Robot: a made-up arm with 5 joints. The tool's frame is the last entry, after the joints. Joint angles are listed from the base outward. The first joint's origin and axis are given. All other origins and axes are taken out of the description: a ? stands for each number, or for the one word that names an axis. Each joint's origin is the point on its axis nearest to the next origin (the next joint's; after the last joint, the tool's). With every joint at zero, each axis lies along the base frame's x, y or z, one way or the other. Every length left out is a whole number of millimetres.
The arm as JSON. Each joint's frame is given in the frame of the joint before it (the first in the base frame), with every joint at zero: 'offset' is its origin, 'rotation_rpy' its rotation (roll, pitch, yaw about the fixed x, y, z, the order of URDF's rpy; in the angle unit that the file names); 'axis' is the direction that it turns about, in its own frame. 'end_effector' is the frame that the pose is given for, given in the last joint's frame.
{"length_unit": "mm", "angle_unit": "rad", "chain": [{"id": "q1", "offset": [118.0, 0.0, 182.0], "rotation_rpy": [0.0, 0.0, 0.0], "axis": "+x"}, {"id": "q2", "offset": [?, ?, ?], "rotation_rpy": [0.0, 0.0, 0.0], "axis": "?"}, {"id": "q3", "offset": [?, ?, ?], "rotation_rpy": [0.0, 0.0, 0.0], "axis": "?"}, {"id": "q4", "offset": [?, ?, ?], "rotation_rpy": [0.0, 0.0, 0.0], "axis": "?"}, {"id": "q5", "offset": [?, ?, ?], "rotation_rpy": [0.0, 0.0, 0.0], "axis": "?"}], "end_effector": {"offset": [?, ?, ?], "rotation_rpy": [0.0, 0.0, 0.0]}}
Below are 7 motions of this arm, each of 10 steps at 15 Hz.
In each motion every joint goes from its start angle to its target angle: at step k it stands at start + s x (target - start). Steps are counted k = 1, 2, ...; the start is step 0. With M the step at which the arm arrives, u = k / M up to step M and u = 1 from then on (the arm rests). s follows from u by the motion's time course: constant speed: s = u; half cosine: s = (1 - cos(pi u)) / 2; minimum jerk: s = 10 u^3 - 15 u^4 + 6 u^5.
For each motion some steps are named. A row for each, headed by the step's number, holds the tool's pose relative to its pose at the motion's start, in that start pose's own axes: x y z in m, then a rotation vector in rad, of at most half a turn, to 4 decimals.
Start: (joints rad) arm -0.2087 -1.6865 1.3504 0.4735 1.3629
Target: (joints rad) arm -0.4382 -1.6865 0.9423 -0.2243 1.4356
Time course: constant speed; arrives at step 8
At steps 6, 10:
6: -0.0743 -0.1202 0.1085 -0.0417 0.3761 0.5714
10: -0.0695 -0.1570 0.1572 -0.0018 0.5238 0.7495

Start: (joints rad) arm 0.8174 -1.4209 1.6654 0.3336 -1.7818
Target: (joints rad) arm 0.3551 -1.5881 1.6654 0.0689 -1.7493
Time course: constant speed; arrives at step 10
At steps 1, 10:
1: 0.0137 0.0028 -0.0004 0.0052 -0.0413 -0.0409
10: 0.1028 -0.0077 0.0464 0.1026 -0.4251 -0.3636

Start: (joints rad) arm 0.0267 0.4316 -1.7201 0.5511 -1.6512
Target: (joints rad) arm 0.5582 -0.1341 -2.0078 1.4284 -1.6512
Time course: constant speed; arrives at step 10
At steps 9, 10:
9: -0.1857 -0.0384 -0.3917 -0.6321 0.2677 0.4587
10: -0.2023 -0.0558 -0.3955 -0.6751 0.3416 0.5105

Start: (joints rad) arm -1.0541 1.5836 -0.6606 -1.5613 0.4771
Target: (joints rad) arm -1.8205 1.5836 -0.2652 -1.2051 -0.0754
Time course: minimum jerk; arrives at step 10
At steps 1, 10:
1: -0.0001 0.0000 -0.0048 -0.0147 0.0026 -0.0015
10: -0.0699 -0.3854 -0.3135 -1.6899 0.2773 -0.3040

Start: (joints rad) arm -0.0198 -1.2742 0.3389 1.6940 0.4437
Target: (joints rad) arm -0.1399 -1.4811 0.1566 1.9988 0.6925
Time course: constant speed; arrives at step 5
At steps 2, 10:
2: 0.0054 -0.0399 0.0097 -0.0202 0.0302 -0.0265
10: 0.0266 -0.0922 0.0330 -0.0472 0.0515 -0.0969

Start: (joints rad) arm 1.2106 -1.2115 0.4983 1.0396 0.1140
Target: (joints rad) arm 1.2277 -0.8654 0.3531 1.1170 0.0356
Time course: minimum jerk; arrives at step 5
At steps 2, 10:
2: -0.0167 -0.0123 -0.0165 -0.0845 0.1205 -0.0340
10: -0.0697 -0.0397 -0.0332 -0.2552 0.3913 -0.0878

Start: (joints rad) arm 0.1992 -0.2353 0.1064 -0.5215 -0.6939
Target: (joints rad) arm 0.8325 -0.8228 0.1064 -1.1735 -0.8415
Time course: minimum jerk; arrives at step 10
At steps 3, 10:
3: 0.1106 0.0350 0.0246 0.0517 -0.0911 -0.1873
10: 0.6418 -0.2084 0.1365 0.0441 -0.3233 -1.2896

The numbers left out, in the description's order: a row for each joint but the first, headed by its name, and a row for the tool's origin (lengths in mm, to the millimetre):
q2: xyz 0.0 -205.0 -58.0, axis +y
q3: xyz 53.0 0.0 26.0, axis -z
q4: xyz -136.0 144.0 0.0, axis +y
q5: xyz -134.0 0.0 -262.0, axis +x
tool: xyz 0.0 386.0 50.0

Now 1 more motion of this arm.
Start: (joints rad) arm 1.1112 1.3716 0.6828 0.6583 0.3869
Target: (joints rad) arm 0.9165 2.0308 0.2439 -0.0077 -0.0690
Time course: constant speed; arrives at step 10
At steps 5, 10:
5: -0.0114 -0.1063 -0.1474 -0.4437 -0.0496 0.0346
10: -0.0626 -0.2282 -0.2162 -0.7792 -0.0397 0.1368

